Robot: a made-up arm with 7 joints. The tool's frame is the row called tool.
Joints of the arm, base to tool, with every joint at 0 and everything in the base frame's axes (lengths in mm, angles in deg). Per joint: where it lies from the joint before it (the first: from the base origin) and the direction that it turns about. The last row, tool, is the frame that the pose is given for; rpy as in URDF.
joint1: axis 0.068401 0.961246 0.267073 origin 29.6 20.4 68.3
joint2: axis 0.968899 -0.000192 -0.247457 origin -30.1 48 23.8
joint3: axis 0.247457 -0.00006 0.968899 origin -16.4 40 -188.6
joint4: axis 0.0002 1 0.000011 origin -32.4 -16.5 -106
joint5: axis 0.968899 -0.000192 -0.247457 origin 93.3 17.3 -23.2
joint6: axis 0.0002 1 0.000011 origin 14.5 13.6 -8.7
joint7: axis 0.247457 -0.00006 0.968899 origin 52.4 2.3 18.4
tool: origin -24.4 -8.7 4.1 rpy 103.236 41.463 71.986
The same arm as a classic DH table. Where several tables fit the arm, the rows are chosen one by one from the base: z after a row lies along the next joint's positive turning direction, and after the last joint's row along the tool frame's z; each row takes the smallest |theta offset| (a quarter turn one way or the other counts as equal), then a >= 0, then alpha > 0; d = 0 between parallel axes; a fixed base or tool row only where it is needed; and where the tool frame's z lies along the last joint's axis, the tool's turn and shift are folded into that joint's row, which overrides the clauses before.
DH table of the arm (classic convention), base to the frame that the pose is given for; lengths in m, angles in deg. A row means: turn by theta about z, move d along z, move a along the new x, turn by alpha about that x. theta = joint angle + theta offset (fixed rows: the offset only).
base (fixed): theta_offset -4.07  d 0.0621  a 0.0281  alpha -74.51
joint1: theta_offset -75.12  d 0.0737  a 0.0018  alpha -90.00
joint2: theta_offset 74.00  d -0.0043  a -0.0400  alpha 90.00
joint3: theta_offset -90.00  d -0.2975  a 0.0052  alpha 90.00
joint4: theta_offset 90.00  d 0.0008  a 0.0006  alpha -90.00
joint5: theta_offset 0.00  d 0.1123  a -0.0048  alpha 90.00
joint6: theta_offset 90.00  d 0.0159  a 0.0462  alpha 90.00
joint7: theta_offset 63.54  d 0.0297  a -0.0188  alpha 87.06
tool (fixed): theta_offset -35.80  d -0.0182  a 0.0000  alpha 0.00

